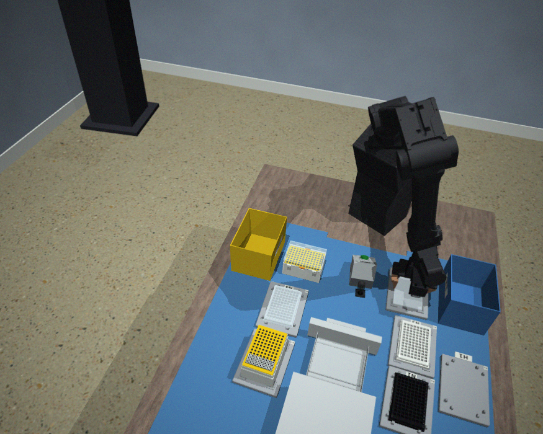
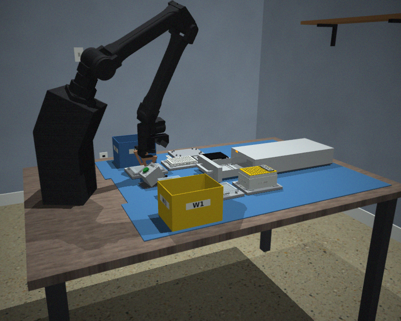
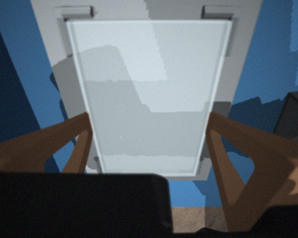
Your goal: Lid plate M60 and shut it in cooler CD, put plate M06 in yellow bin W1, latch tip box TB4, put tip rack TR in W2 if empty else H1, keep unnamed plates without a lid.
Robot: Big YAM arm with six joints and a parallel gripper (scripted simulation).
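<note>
The clear plate lid lies right at my hand. From my hand the other things lie so: lid park LP (2 cm below); blue bin W2 (1 cm ahead, 16 cm to the left, 2 cm above); green DONE key (6 cm behind, 15 cm to the right, 4 cm above).
</note>
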